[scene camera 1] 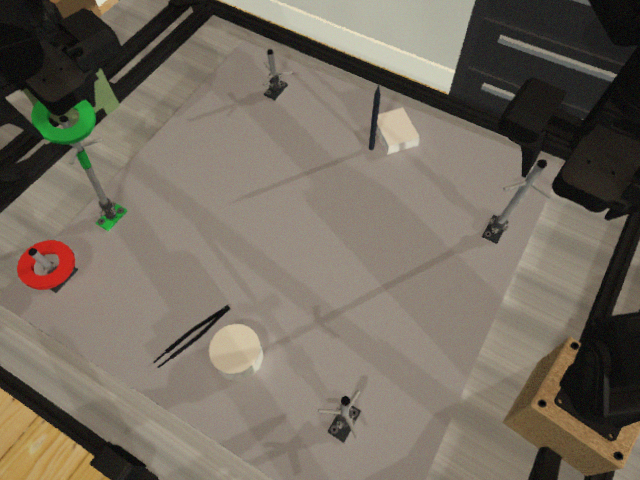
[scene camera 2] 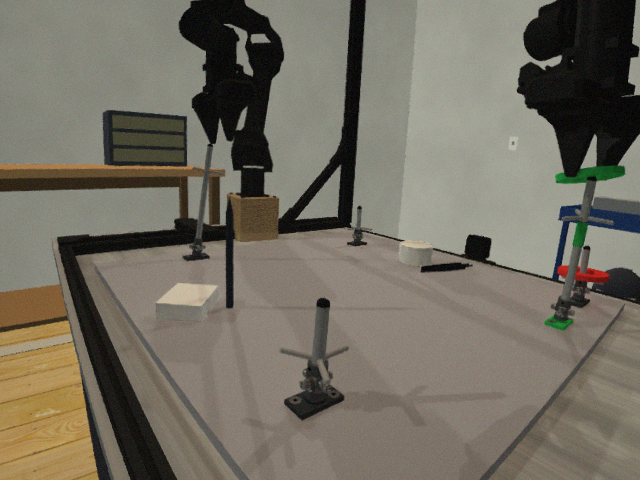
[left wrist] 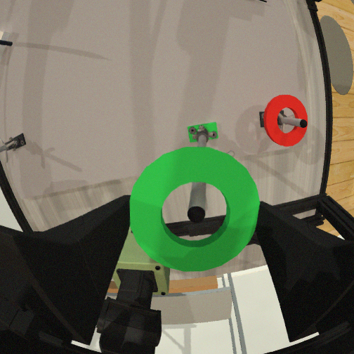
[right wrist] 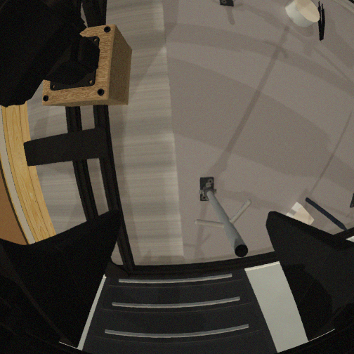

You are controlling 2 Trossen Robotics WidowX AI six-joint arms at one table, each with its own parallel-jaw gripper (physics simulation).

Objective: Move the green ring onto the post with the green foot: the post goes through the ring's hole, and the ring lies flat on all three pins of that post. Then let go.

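Frame: origin at the left arm's base, x back, y up, z left, level; metres.
Seen in the pictures: left gripper, fingertip midpoint: [scene camera 1: 66,120] [scene camera 2: 586,178]; right gripper, fingertip midpoint: [scene camera 2: 220,142]; right arm's base, origin of the base link: [scene camera 1: 594,397] [scene camera 2: 252,195].
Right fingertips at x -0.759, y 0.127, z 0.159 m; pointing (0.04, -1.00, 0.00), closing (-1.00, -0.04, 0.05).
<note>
Pixels of each thing's top centre, then the offset from my right fingertips to it. "*": a spot on its surface instead.
- green ring, middle of its top: [scene camera 2: 591,163] [scene camera 1: 59,110] dz -0.253, dx +0.539, dy -0.006 m
- green foot, surface spot: [scene camera 2: 558,323] * dz -0.264, dx +0.534, dy -0.206 m
- red ring, middle of its top: [scene camera 1: 44,262] [scene camera 2: 583,270] dz -0.391, dx +0.505, dy -0.159 m
- tall post, surface spot: [scene camera 1: 511,204] [scene camera 2: 205,204] * dz +0.043, dx +0.047, dy -0.113 m
The green ring [scene camera 1: 64,135] [scene camera 2: 610,173] [left wrist: 195,165] is held roughly level by my left gripper [scene camera 1: 63,116] [scene camera 2: 590,170] [left wrist: 194,206], with a finger at either side. The post [scene camera 1: 94,180] [scene camera 2: 572,263] with the green foot [scene camera 1: 103,223] [scene camera 2: 558,323] [left wrist: 212,127] stands below, leaning a little. Its black tip shows inside the hole in scene camera 1 and the left wrist view, at about the ring's height or slightly lower; whether it has entered is unclear. The ring is well above the pins. My right gripper [scene camera 1: 566,193] [scene camera 2: 221,141] [right wrist: 195,219] is open and empty.
A red ring [scene camera 1: 46,281] [scene camera 2: 599,276] [left wrist: 272,130] sits on a short post near the green-footed one. A tall post [scene camera 1: 511,204] [scene camera 2: 204,206] [right wrist: 224,220] stands below my right gripper. Tweezers, a white cylinder, a white block, an upright dark pen and other posts stand or lie around.
</note>
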